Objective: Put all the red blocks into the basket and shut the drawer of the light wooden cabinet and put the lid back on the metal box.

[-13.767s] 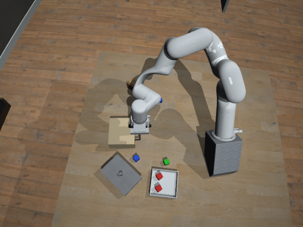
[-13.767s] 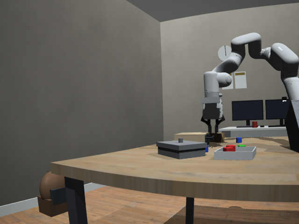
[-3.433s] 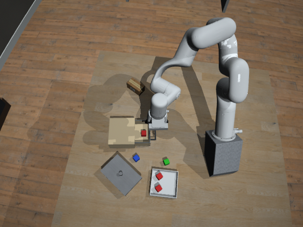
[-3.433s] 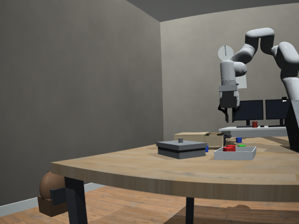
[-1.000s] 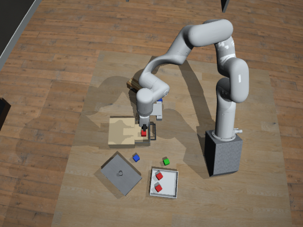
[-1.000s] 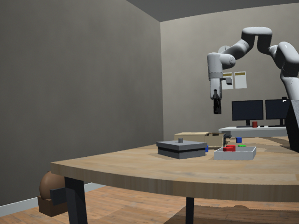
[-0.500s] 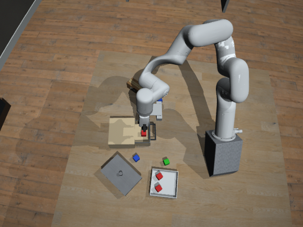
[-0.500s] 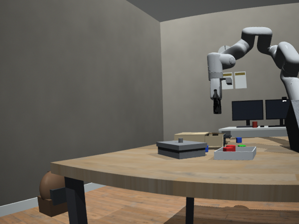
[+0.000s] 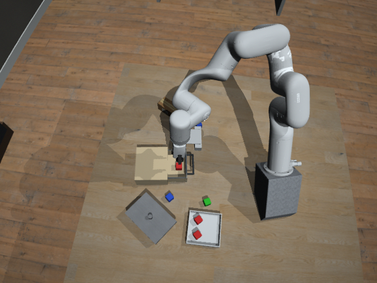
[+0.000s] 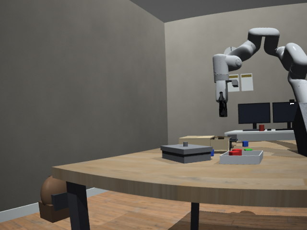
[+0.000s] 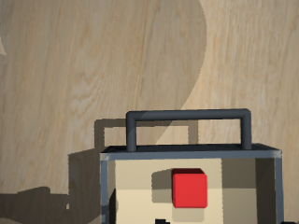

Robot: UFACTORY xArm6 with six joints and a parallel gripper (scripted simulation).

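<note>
My hand is 15 cm above the drawer and 2 cm short of it. The rest, counted from my hand: light wooden cabinet (15 cm below, 8 cm ahead); then grey lid (24 cm to the left, 14 cm below, 12 cm ahead); then green block (17 cm to the left, 17 cm below, 13 cm behind).
</note>
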